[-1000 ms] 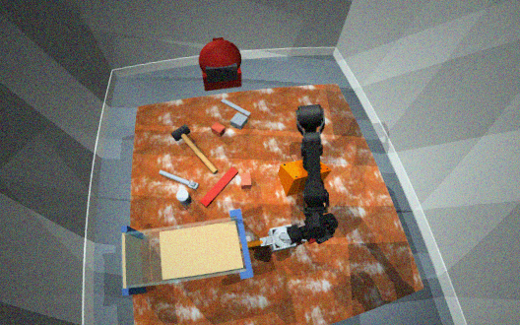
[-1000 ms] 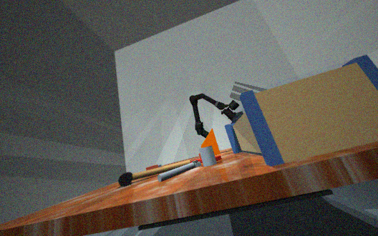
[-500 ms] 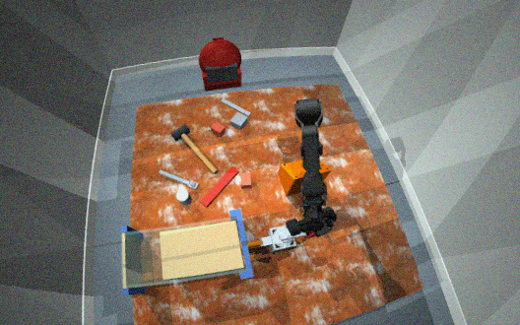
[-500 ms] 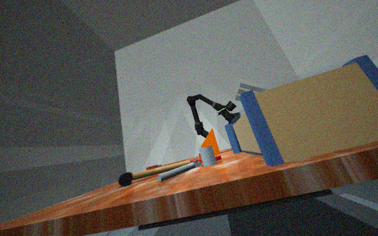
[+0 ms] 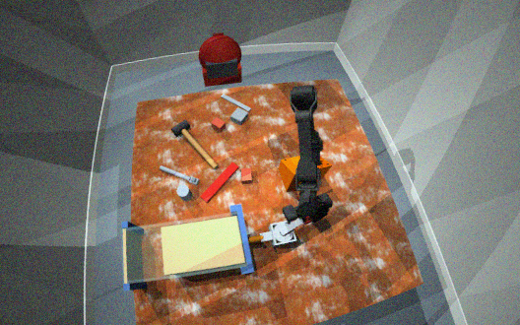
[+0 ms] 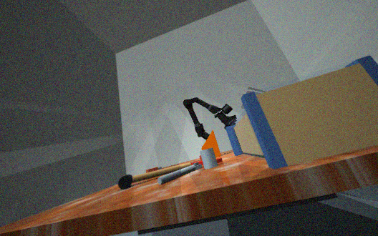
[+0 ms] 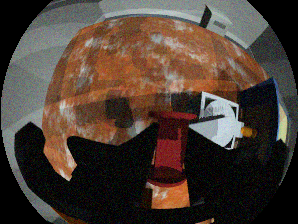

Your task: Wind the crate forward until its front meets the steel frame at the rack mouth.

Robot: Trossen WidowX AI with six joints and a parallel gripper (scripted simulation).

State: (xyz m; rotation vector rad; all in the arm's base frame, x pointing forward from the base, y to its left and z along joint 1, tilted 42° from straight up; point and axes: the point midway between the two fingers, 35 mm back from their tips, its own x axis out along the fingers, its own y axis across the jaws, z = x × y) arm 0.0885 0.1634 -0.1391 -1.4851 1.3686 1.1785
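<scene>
Right now my gripper tip is 4 cm short of the red-knobbed winch handle and 3 cm above it. Round my gripper tip: red knob (2 cm to the right); then blue steel frame (25 cm ahead, 3 cm below, 2 cm to the left); then winch (10 cm below, 8 cm ahead, 1 cm to the left).
</scene>
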